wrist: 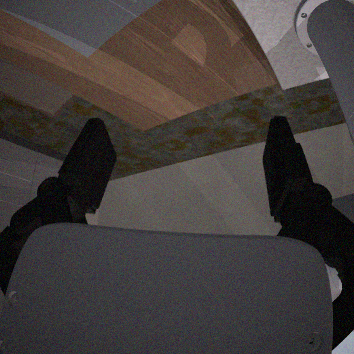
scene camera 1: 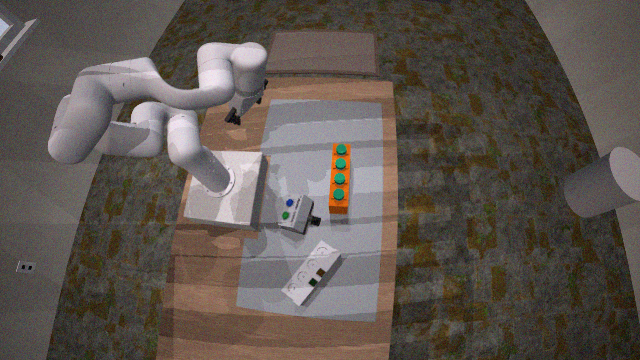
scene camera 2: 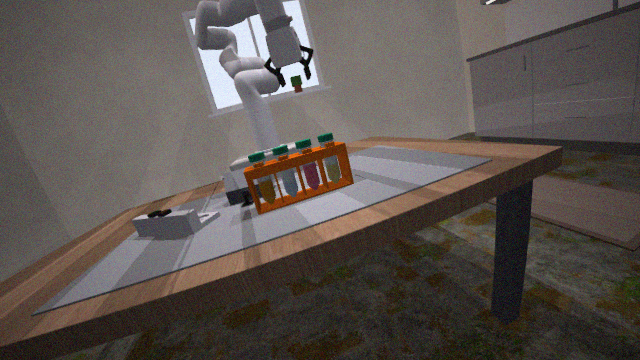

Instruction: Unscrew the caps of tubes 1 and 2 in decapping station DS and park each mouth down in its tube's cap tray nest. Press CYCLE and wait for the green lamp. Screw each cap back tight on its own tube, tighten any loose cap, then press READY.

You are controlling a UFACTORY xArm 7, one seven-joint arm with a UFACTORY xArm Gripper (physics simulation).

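Frame: origin at the arm's base, x left, y back, z up, level; centimetres.
Seen in the pictures: gripper, between the fingertips: (wrist: 185, 135) (scene camera 1: 246, 111) (scene camera 2: 296, 82); arm's base, origin of its link: (wrist: 333, 22) (scene camera 1: 219, 181) (scene camera 2: 270, 150).
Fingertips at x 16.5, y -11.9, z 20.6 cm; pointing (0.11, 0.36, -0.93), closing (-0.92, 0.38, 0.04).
Pixels of each thing's top centre, then the offset from my fingertips to it. "spot": a spot on its surface instead. Level surfaces: height alone.
- orange rack, centre of its top: (scene camera 2: 293, 151) (scene camera 1: 340, 172) dx -6.4, dy -29.2, dz -19.0 cm
- amber, centre of its top: (scene camera 2: 255, 154) dx -14.2, dy -30.2, dz -17.4 cm
- yellowish, centre of its top: (scene camera 2: 324, 135) dx +1.3, dy -28.2, dz -17.4 cm
- grey box, centre of its top: (scene camera 2: 244, 167) (scene camera 1: 293, 209) dx -20.8, dy -16.9, dz -20.9 cm
- blue button, centre of its top: (scene camera 1: 289, 202) dx -18.4, dy -14.9, dz -21.8 cm
- green button, centre of its top: (scene camera 1: 285, 214) dx -22.9, dy -14.6, dz -21.8 cm
- black side fitting, a spot on its surface: (scene camera 1: 315, 220) spot: dx -21.5, dy -23.7, dz -27.7 cm
- white block, centre of its top: (scene camera 2: 169, 206) (scene camera 1: 309, 272) dx -39.3, dy -26.0, dz -24.0 cm
- grey mat, height of its surface: dz -29.3 cm
- wooden table, height of its surface: dz -29.6 cm
My gripper (scene camera 1: 246, 110) (scene camera 2: 295, 81) (wrist: 185, 135) is open and empty, high above the table and well apart from the rack. An orange rack (scene camera 1: 338, 208) (scene camera 2: 292, 161) holds upright tubes with amber (scene camera 2: 269, 192), pale blue (scene camera 2: 290, 185), pink (scene camera 2: 312, 177) and yellowish (scene camera 2: 333, 171) contents. Each tube has a green cap on. A grey box (scene camera 1: 301, 218) has a blue button (scene camera 1: 289, 202), a green button (scene camera 1: 285, 215) and a black side fitting (scene camera 1: 315, 220). A white block (scene camera 1: 300, 296) (scene camera 2: 167, 228) has ring-marked places and two dark squares. Labels and tube numbers are unreadable.
The white arm base (scene camera 1: 225, 210) stands left of the rack in the first scene view. A grey mat (scene camera 1: 360, 300) (scene camera 2: 425, 162) lies under the rack, the grey box and the white block on the wooden table (scene camera 1: 280, 340) (scene camera 2: 530, 155). The wrist view shows table edge and floor.
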